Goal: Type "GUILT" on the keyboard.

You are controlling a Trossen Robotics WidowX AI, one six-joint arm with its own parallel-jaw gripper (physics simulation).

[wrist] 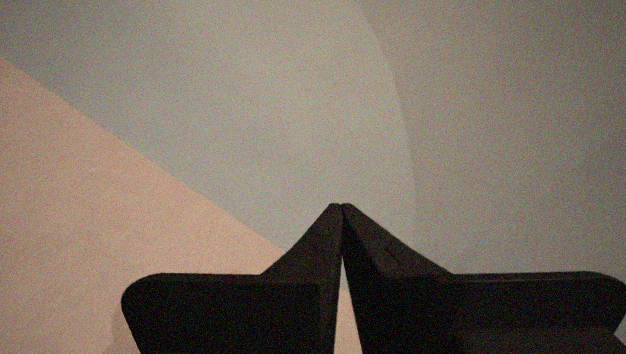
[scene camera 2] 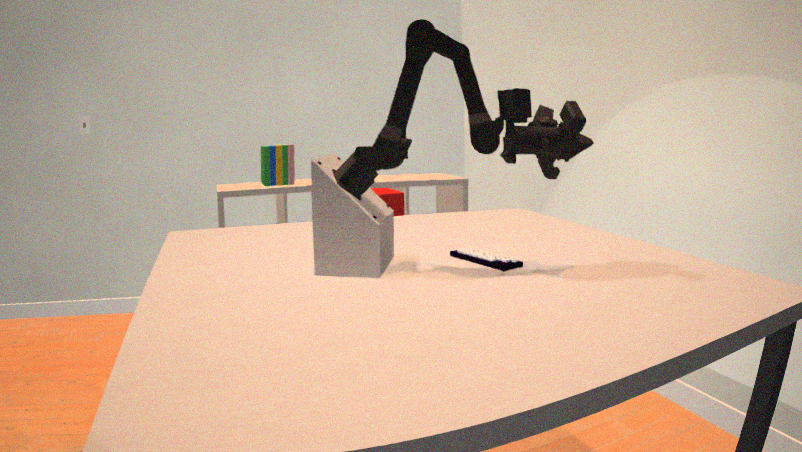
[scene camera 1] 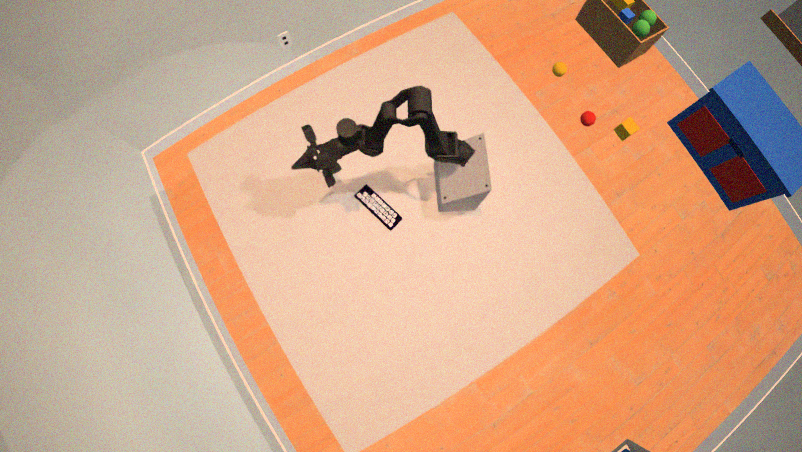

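Where they show: gripper, between the fingertips: [wrist: 340, 213] [scene camera 2: 592, 142] [scene camera 1: 291, 168]; arm's base, origin of its link: [scene camera 2: 345, 185] [scene camera 1: 463, 153].
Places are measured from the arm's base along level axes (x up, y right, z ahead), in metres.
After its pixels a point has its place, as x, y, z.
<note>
A small black keyboard with white keys [scene camera 1: 378, 207] @[-0.163, 0.122, 0.284] [scene camera 2: 486, 260] @[-0.167, 0.156, 0.253] lies flat on the pale table, near the arm's grey base. Its letters are too small to read in the scene views, and it does not show in the wrist view. My gripper [scene camera 1: 294, 166] @[0.099, 0.334, 0.404] [scene camera 2: 591, 142] @[0.099, 0.334, 0.404] [wrist: 340, 213] @[0.099, 0.334, 0.404] is shut and empty, its two dark fingertips meeting at a point. It is held roughly level, high above the table, well apart from the keyboard and pointing away from the base.
The grey wedge-shaped base [scene camera 1: 465, 171] @[0.000, -0.043, 0.045] [scene camera 2: 349, 235] @[-0.095, 0.043, -0.021] stands on the table [scene camera 1: 404, 314] @[-0.180, -0.187, 0.505] [scene camera 2: 314, 348] @[-0.180, 0.324, -0.262]. Beyond the table are a low shelf [scene camera 2: 241, 187] with coloured books [scene camera 2: 278, 165], a box of toys [scene camera 1: 612, 33], a red ball [scene camera 1: 588, 118] and a blue bin [scene camera 1: 758, 129].
</note>
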